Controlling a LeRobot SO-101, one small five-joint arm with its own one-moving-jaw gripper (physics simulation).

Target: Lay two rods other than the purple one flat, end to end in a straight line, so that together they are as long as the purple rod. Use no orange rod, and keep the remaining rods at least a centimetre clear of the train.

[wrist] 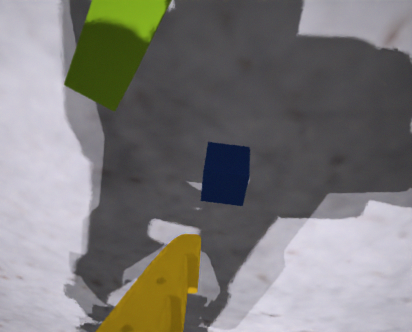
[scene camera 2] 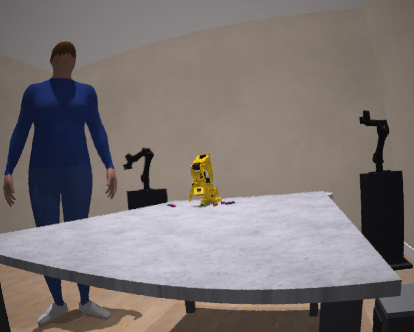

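Pixels of known places: end effector, tool point: point(wrist: 199, 256) point(scene camera 2: 202, 200); arm's base, origin of the base link: point(scene camera 2: 209, 202).
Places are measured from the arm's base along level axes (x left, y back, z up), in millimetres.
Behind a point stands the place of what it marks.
My gripper point(scene camera 2: 192, 200) point(wrist: 194, 241) is open and empty; its notched yellow jaw shows at the bottom of the wrist view, and the moving jaw is out of that picture. A small dark blue block-like rod point(wrist: 225, 174) {x 17, y -170, z 10 mm} lies beyond the jaw tip, apart from it, in the arm's shadow. A green rod point(wrist: 117, 55) {x 44, y -189, z 10 mm} point(scene camera 2: 203, 205) {x 43, y -219, z 6 mm} shows at the upper left of the wrist view, partly cut off. In the scene view a dark purple rod point(scene camera 2: 229, 203) {x 149, y -166, z 4 mm} lies right of the arm base, with a small magenta piece point(scene camera 2: 223, 203) {x 112, y -135, z 3 mm} by its left end.
A small orange-red piece point(scene camera 2: 215, 204) {x 95, y -205, z 6 mm} lies near the arm's base. A magenta piece point(scene camera 2: 171, 205) {x -122, y -206, z 10 mm} lies farther left on the grey-white table point(scene camera 2: 210, 245) {x 323, y -964, z 0 mm}. The pieces are too small in the scene view to tell their lengths. A person in blue point(scene camera 2: 61, 125) stands behind the table's left side.
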